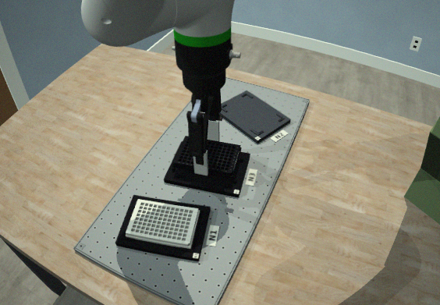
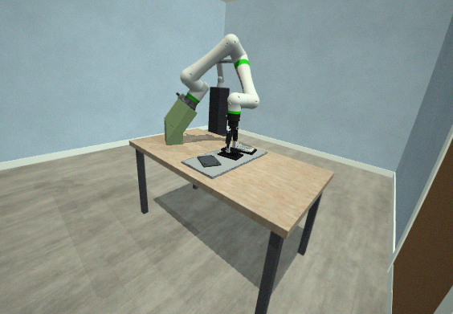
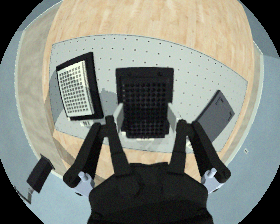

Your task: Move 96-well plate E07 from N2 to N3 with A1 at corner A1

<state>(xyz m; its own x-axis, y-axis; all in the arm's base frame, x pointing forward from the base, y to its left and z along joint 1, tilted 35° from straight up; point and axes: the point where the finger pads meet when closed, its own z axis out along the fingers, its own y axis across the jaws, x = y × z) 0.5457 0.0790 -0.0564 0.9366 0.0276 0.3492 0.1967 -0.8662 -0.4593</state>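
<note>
The black landing nest N3 lies 6 cm below my hand. From my hand the other things lie so: label N3 (9 cm behind, 6 cm below, 2 cm to the right); white plate E01 (17 cm to the left, 5 cm below, 1 cm ahead); black 96-well plate E07 (2 cm below).
</note>
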